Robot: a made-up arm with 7 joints.
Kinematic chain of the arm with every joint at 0, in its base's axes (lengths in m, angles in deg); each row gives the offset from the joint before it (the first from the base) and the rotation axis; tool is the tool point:
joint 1: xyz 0 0 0.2 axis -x
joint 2: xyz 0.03 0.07 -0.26 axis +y
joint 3: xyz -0.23 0 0.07 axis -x
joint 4: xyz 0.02 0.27 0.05 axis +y
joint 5: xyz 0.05 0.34 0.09 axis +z
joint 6: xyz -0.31 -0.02 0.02 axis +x
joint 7: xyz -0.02 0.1 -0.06 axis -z
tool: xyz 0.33 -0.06 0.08
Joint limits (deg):
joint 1: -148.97..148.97
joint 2: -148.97..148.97
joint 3: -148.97..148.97
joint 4: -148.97..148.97
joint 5: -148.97..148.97
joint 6: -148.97..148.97
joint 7: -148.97..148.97
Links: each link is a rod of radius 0.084 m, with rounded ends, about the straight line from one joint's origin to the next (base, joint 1, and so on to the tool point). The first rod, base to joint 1, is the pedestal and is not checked.
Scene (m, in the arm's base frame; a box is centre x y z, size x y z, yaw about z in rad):
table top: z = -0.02
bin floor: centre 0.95 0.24 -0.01 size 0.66 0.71 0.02 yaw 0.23
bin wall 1: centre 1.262 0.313 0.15 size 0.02 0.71 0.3 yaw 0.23
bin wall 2: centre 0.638 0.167 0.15 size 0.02 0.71 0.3 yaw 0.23
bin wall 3: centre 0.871 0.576 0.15 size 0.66 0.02 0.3 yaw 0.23
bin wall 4: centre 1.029 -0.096 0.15 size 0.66 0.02 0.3 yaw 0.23
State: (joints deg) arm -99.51 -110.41 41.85 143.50 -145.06 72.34 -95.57
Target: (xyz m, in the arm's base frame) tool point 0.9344 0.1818 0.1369
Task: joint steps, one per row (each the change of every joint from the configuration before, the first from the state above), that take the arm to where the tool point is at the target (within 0.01 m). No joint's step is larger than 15 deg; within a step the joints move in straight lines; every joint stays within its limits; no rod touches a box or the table.
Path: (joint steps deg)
1: 2.13 -0.22 8.92 1.67 0.28 0.27 -4.04
2: 2.13 -0.21 8.92 1.67 0.28 0.27 -4.05

